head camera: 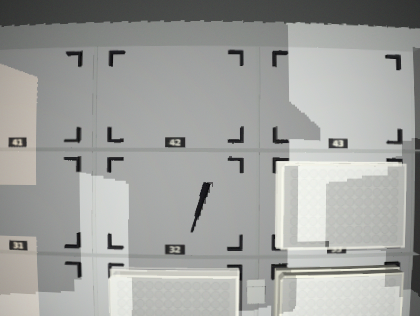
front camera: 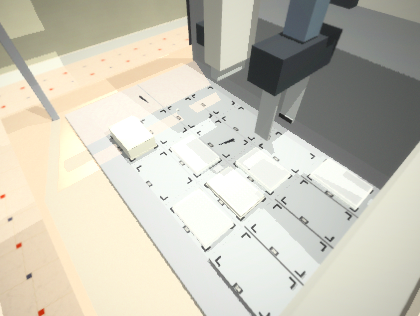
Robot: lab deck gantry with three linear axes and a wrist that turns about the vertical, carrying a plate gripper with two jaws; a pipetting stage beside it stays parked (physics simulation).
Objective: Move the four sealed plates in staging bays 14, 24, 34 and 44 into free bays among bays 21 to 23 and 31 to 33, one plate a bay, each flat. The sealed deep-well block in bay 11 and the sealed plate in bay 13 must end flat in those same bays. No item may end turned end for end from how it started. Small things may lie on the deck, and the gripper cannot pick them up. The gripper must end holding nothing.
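Seen in the pictures: gripper, fingertip midpoint: (front camera: 274, 127); robot's base, link origin: (front camera: 111, 136).
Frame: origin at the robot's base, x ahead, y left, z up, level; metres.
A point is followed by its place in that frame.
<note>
Pale sealed plates lie flat in bay 22 (front camera: 195, 152) @(x 0.232, y 0.150, z 0.014 m) (head camera: 175, 297) @(x 0.230, y 0.170, z 0.014 m), bay 23 (front camera: 235, 191) @(x 0.399, y 0.146, z 0.014 m) (head camera: 345, 295) @(x 0.395, y 0.170, z 0.014 m) and bay 33 (front camera: 263, 168) @(x 0.397, y 0.254, z 0.014 m) (head camera: 345, 205) @(x 0.392, y 0.258, z 0.014 m). In the front view a sealed plate (front camera: 341, 182) @(x 0.559, y 0.358, z 0.029 m) lies in bay 44 and another plate (front camera: 202, 217) @(x 0.399, y 0.039, z 0.014 m) lies flat in bay 13. The taller sealed deep-well block (front camera: 132, 135) @(x 0.083, y 0.039, z 0.042 m) sits in bay 11. Bays 14, 24 and 34 hold no plate. My gripper (front camera: 275, 128) @(x 0.392, y 0.257, z 0.160 m) is open and empty, its jaws hanging apart above the back part of the deck, behind the bay 33 plate. The gripper does not show in the head view.
A thin black tool (front camera: 226, 142) @(x 0.254, y 0.252, z 0.003 m) (head camera: 201, 207) @(x 0.255, y 0.255, z 0.005 m) lies in bay 32. A small pale square piece (front camera: 217, 167) @(x 0.306, y 0.169, z 0.001 m) (head camera: 256, 291) @(x 0.310, y 0.168, z 0.001 m) lies between bays 22 and 23. Another dark slim item (front camera: 143, 99) @(x -0.097, y 0.171, z 0.004 m) lies on the far left of the deck. The parked pipetting stage (front camera: 227, 40) stands behind.
</note>
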